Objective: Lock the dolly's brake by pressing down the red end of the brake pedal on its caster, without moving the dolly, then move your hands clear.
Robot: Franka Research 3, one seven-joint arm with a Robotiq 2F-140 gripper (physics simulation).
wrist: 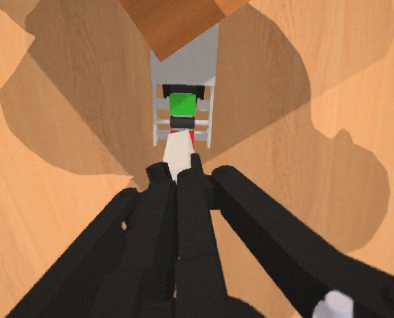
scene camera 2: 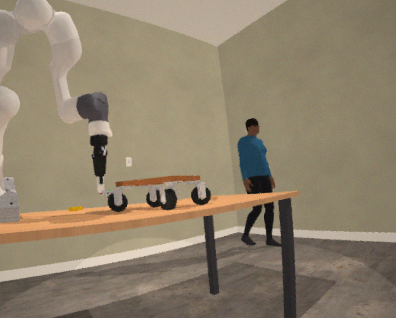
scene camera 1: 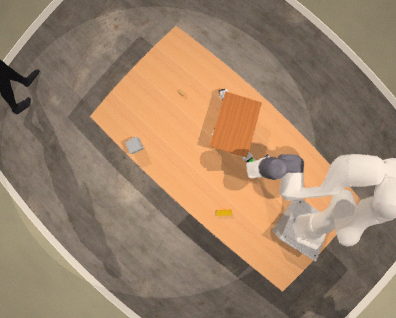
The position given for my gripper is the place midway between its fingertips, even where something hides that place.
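From the wrist I can see my gripper (wrist: 182,147). Scene camera 1 shows me a dolly (scene camera 1: 236,122), and I find the same dolly (scene camera 2: 157,196) in the other scene camera as well.
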